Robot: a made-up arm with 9 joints. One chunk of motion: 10 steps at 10 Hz.
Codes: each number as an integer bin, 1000 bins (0 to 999) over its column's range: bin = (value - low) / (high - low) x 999, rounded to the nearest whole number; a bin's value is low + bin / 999 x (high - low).
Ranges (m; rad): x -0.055..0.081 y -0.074..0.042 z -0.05..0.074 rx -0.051..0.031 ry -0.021..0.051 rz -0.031..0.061
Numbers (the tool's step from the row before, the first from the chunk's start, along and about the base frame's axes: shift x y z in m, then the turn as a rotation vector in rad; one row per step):
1: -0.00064 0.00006 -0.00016 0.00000 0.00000 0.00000
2: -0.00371 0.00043 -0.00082 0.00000 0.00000 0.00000
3: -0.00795 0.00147 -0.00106 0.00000 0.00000 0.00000
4: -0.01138 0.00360 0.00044 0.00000 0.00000 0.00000
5: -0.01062 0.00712 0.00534 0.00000 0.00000 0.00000
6: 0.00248 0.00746 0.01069 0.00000 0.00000 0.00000
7: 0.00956 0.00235 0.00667 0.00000 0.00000 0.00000
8: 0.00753 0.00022 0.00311 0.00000 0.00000 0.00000
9: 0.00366 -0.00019 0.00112 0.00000 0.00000 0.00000
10: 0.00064 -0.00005 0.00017 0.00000 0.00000 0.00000
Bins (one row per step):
1: 399 638 402 621 291 337
2: 377 641 396 621 291 337
3: 346 650 394 621 291 337
4: 320 668 406 621 291 337
5: 326 699 446 621 291 337
6: 422 702 489 621 291 337
7: 474 658 457 621 291 337
8: 459 639 428 621 291 337
9: 431 636 412 621 291 337
10: 409 637 404 621 291 337

